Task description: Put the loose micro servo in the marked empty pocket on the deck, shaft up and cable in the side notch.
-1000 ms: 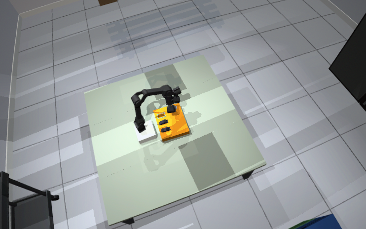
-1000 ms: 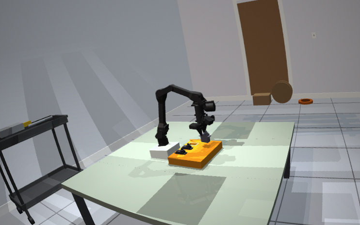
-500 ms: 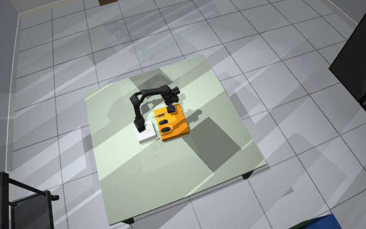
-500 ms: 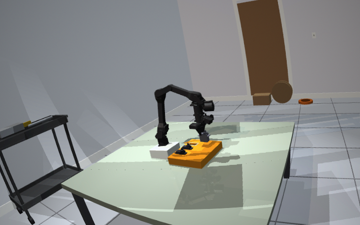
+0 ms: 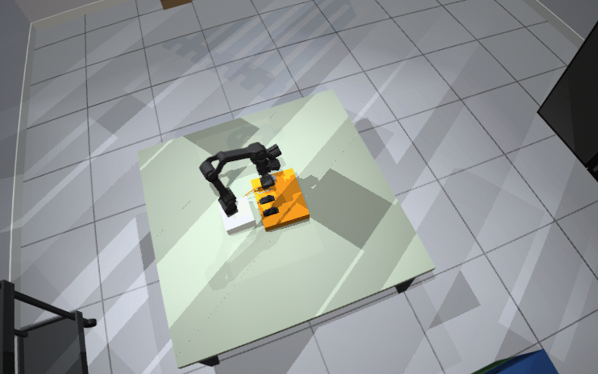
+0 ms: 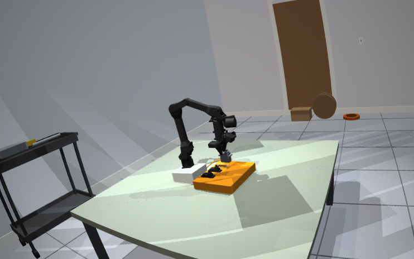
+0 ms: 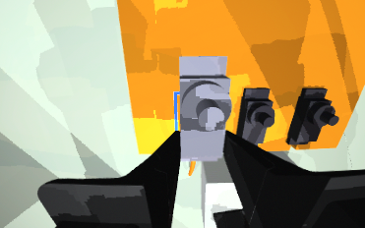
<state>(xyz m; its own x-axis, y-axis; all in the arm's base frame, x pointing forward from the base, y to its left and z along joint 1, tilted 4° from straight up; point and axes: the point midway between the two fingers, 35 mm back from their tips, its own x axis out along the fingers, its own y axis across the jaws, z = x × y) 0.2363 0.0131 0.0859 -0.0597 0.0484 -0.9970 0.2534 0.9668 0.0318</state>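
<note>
Right now my gripper tip is 6 cm short of the orange deck, 9 cm to the left of it and 10 cm above it.
</note>
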